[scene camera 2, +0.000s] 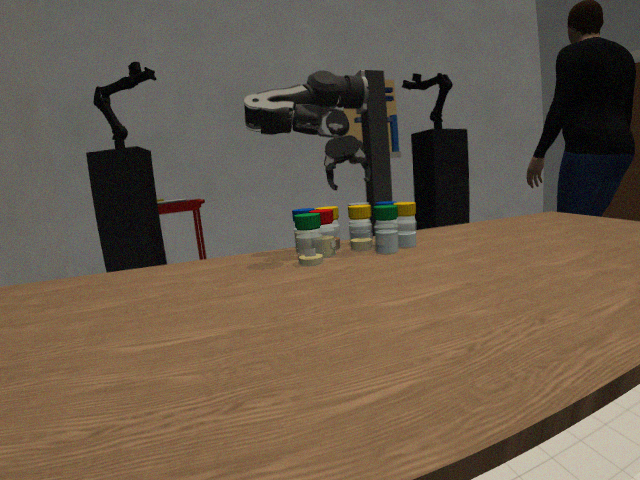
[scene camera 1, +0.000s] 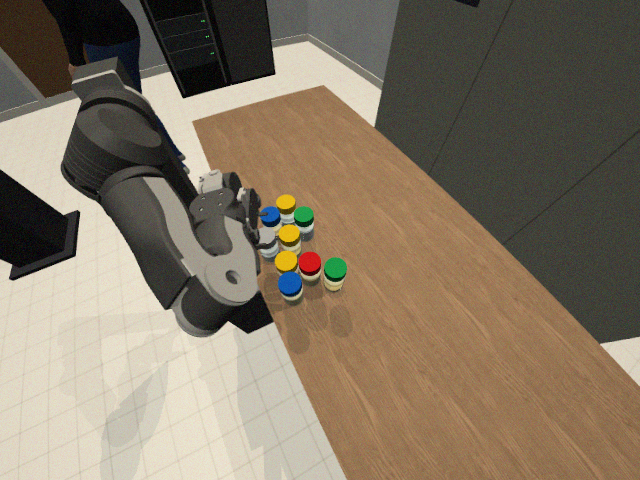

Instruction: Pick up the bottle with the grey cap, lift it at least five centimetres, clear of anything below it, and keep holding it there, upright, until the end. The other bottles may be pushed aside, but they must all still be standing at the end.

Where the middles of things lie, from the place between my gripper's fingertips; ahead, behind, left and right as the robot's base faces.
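Labels:
Green-capped bottle [scene camera 2: 309, 240]: 10 cm below my hand, 14 cm ahead of it, 15 cm to the right of it.

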